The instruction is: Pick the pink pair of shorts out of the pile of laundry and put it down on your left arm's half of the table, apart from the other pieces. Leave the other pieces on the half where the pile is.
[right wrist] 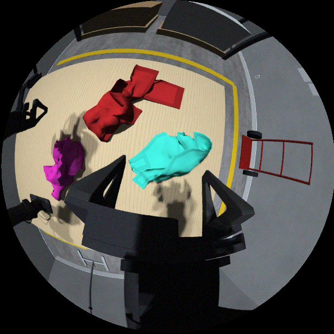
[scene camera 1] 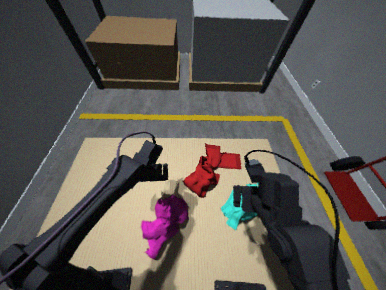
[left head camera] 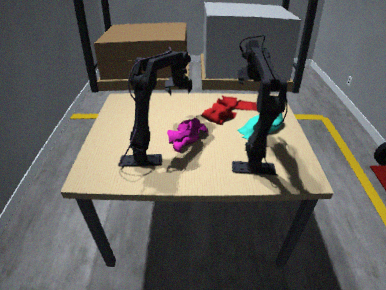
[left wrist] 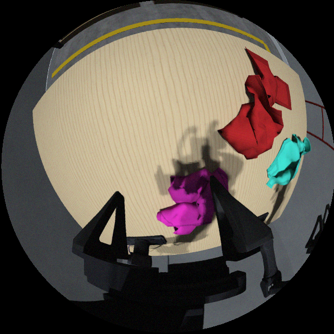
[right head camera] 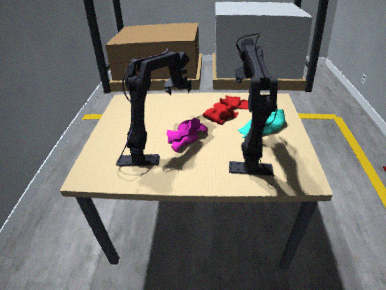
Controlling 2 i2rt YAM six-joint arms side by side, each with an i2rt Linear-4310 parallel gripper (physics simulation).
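The pink shorts (left head camera: 187, 133) (right head camera: 187, 134) (scene camera 1: 165, 222) (left wrist: 186, 215) (right wrist: 65, 162) lie crumpled on the table, between the two arm bases and farther back, apart from the other pieces. My left gripper (left head camera: 179, 89) (right head camera: 178, 89) (left wrist: 161, 188) is open and empty, above the table and behind the shorts; in the left wrist view the shorts show by its right finger. A red piece (left head camera: 222, 110) (scene camera 1: 201, 177) (left wrist: 255, 127) (right wrist: 112, 112) lies behind and right of the shorts. A turquoise piece (right head camera: 275, 120) (scene camera 1: 235, 210) (left wrist: 286, 160) (right wrist: 170, 155) lies at the right. My right gripper (right wrist: 166, 166) is open and empty above it.
The table (left head camera: 100, 175) (right head camera: 100, 175) carries both arm bases near its front edge. The right arm partly hides the turquoise piece in the head views. A brown box (left head camera: 140, 45) and a grey box (left head camera: 250, 35) stand beyond the table. A red cart (right wrist: 246, 152) stands at the right.
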